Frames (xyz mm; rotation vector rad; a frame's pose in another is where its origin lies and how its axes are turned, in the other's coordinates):
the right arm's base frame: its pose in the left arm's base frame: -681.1 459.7 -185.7 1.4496 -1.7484 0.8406
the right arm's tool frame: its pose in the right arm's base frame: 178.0 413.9 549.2 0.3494 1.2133 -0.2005
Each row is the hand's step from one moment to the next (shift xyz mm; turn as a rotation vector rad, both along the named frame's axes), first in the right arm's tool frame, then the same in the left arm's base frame.
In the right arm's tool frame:
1: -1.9 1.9 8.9 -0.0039 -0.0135 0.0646
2: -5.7 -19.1 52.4 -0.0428 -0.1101 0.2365
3: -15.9 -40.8 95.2 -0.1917 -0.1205 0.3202
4: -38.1 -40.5 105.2 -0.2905 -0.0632 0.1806
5: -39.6 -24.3 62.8 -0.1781 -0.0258 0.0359
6: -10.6 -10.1 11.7 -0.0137 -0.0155 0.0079
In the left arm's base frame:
1: 0.0 -8.4 4.0 0.0272 -0.0505 0.0328
2: 29.9 -41.2 23.4 0.1580 -0.1928 0.0881
3: 60.2 -77.3 37.1 0.1822 -0.3468 0.0177
4: 61.5 -98.7 25.4 0.0928 -0.3073 -0.1340
5: 36.3 -69.1 1.8 0.0279 -0.1322 -0.1242
6: 12.1 -14.0 -3.1 0.0165 -0.0120 -0.0086

